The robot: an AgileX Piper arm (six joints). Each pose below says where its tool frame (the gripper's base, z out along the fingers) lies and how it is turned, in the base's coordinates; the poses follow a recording.
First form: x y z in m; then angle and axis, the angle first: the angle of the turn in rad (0 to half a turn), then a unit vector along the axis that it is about.
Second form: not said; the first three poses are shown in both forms.
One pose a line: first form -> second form
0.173 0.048 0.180 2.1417 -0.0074 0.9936 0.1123 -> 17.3 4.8 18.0 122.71 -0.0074 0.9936 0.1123
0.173 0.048 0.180 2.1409 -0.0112 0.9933 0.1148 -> 17.3 4.8 18.0 122.66 -0.0112 0.9933 0.1148
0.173 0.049 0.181 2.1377 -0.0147 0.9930 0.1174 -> 17.3 4.9 18.1 122.48 -0.0147 0.9930 0.1174
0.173 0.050 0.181 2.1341 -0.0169 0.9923 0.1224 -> 17.3 5.0 18.1 122.27 -0.0169 0.9923 0.1224
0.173 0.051 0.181 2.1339 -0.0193 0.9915 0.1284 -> 17.3 5.1 18.1 122.26 -0.0193 0.9915 0.1284
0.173 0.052 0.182 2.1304 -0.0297 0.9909 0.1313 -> 17.3 5.2 18.2 122.06 -0.0297 0.9909 0.1313
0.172 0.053 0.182 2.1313 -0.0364 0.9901 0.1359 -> 17.2 5.3 18.2 122.11 -0.0364 0.9901 0.1359
